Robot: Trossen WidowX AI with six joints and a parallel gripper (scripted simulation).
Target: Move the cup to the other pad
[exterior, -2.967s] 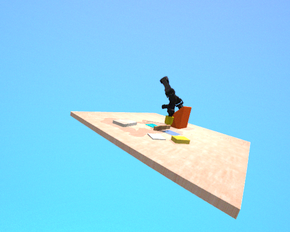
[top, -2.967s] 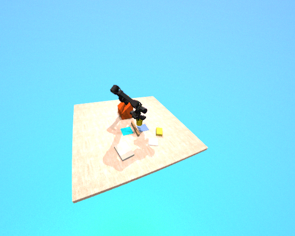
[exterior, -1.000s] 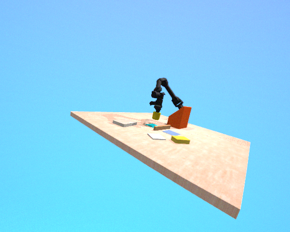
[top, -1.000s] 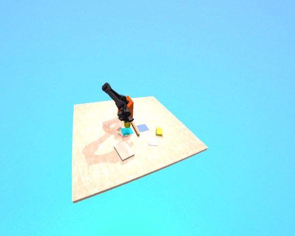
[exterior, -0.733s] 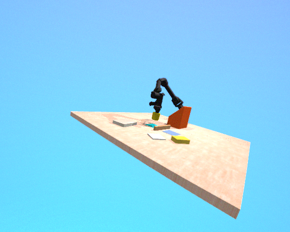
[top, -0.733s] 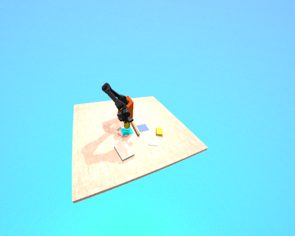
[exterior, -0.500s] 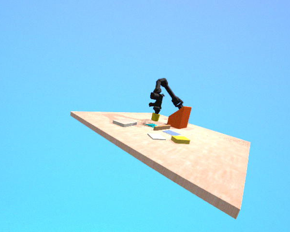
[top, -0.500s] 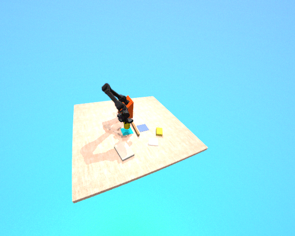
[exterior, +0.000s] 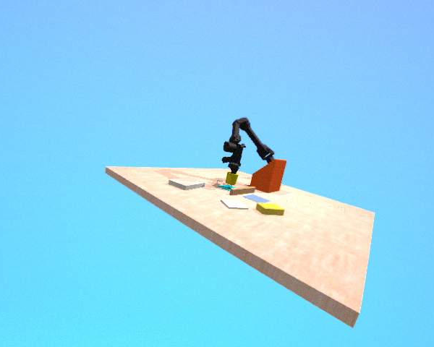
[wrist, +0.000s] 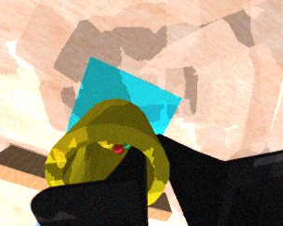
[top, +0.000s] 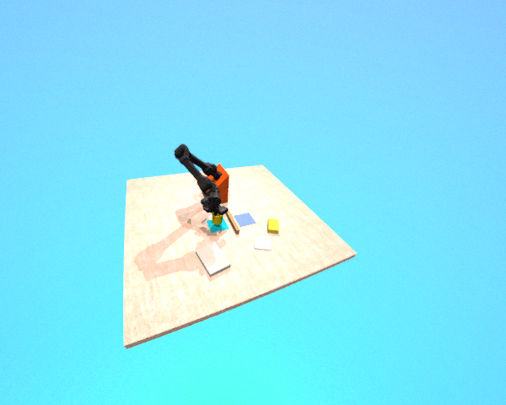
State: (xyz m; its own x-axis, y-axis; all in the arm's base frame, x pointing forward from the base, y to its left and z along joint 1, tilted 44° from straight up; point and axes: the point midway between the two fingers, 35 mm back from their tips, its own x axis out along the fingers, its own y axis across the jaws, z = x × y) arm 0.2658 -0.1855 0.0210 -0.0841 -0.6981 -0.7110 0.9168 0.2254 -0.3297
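The cyan pad is 7 cm below my gripper tip, 2 cm to the left of it and 2 cm ahead of it. Round my gripper tip: red marble: 3 cm to the left, 2 cm below, 2 cm ahead; green marble: 2 cm to the left, 2 cm below, 1 cm ahead; yellow cup: 2 cm ahead, 1 cm to the left.
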